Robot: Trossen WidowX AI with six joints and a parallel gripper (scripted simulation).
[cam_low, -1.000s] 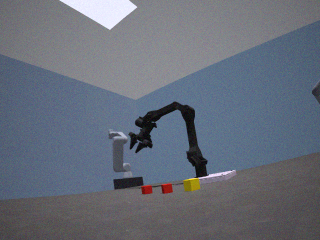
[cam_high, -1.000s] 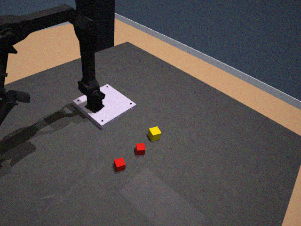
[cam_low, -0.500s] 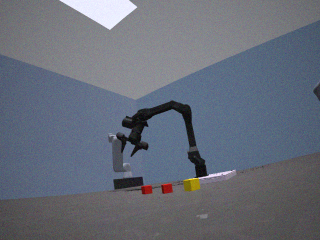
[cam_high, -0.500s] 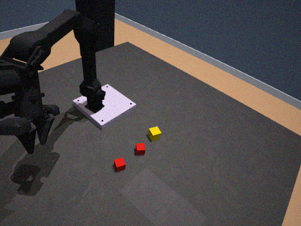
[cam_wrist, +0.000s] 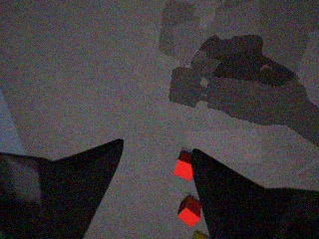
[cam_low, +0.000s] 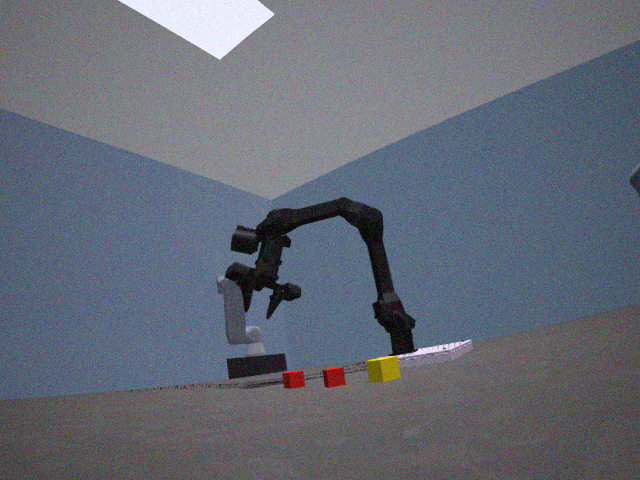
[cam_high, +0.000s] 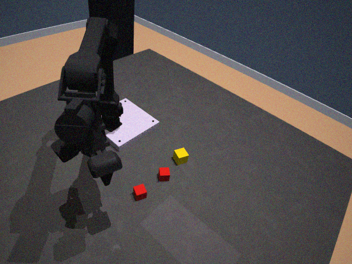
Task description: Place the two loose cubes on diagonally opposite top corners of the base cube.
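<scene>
Right now my gripper tip is 5 cm short of the yellow cube, 31 cm to the right of it and 15 cm above it.
</scene>
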